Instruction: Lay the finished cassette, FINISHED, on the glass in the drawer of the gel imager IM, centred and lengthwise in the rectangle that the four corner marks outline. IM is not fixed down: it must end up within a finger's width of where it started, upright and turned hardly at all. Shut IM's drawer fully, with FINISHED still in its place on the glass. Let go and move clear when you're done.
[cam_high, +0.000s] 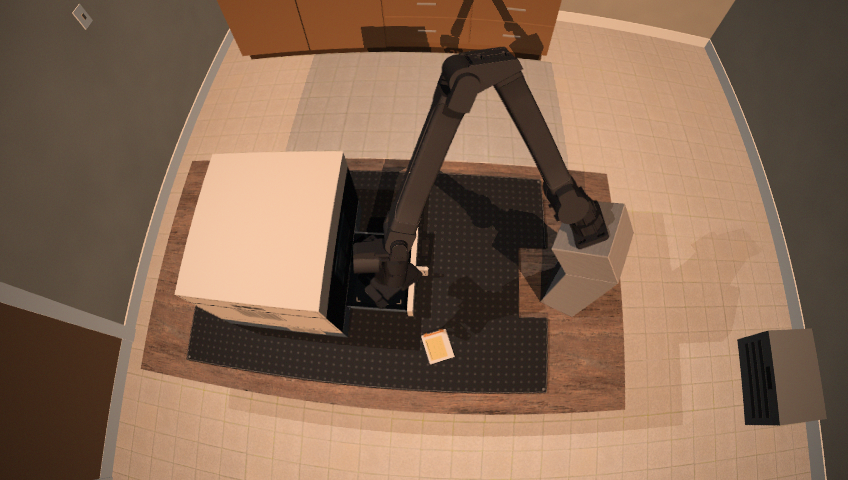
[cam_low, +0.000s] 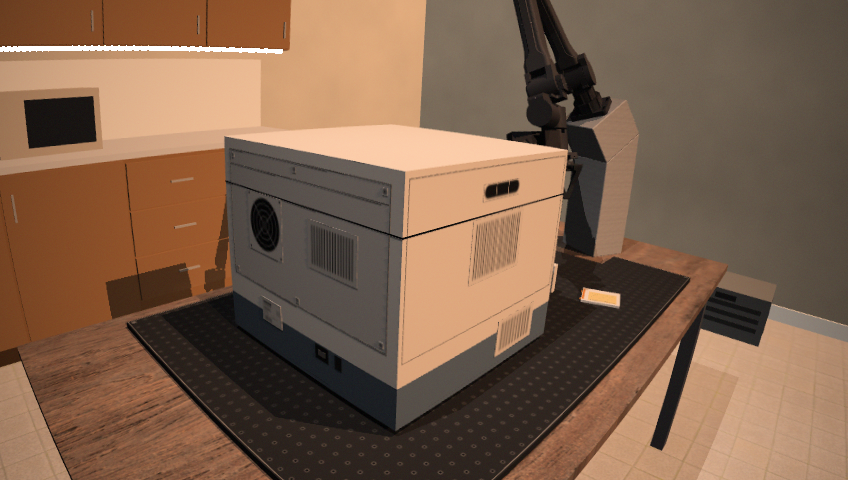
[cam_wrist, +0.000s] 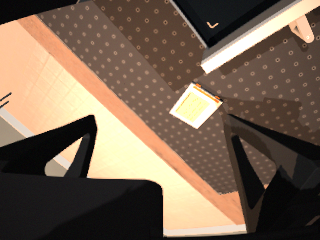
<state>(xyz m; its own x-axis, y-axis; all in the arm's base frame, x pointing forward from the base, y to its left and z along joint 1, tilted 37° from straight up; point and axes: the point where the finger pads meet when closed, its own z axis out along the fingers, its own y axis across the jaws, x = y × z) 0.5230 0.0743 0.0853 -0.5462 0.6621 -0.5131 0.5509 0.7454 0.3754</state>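
My hand is 26 cm above the finished cassette, 11 cm to the right of it and 10 cm past it.
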